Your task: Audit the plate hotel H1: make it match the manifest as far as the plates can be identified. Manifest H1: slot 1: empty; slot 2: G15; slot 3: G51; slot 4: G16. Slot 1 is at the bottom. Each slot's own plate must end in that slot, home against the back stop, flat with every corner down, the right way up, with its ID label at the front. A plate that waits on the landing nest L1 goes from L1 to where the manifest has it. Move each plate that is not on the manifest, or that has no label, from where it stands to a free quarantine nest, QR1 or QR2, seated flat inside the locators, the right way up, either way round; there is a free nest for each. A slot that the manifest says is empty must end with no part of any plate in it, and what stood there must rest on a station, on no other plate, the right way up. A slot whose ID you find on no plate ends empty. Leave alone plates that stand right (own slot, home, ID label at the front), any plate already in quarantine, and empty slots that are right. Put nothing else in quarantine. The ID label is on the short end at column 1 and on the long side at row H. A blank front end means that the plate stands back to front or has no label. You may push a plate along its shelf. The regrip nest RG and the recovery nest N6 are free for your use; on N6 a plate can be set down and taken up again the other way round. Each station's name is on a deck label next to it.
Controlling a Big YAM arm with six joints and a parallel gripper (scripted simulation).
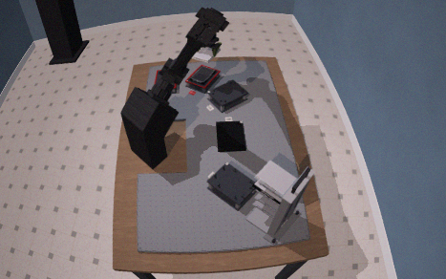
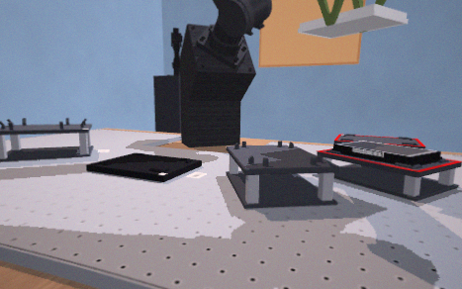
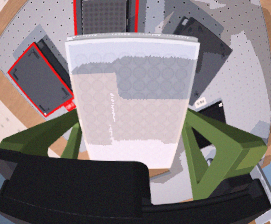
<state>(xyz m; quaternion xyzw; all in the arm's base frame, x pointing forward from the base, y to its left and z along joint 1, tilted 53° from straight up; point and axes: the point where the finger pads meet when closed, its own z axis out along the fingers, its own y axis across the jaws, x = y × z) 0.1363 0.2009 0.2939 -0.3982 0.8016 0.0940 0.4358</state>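
My hand is 23 cm past the red-edged quarantine nest, 3 cm to the right of it and 21 cm above it. From my hand the other things lie so: flat black pad 14 cm ahead, 31 cm to the right, 24 cm below; h1 deck label 31 cm ahead, 58 cm to the right, 25 cm below; dark plate 3 cm behind, 6 cm to the left, 20 cm below.
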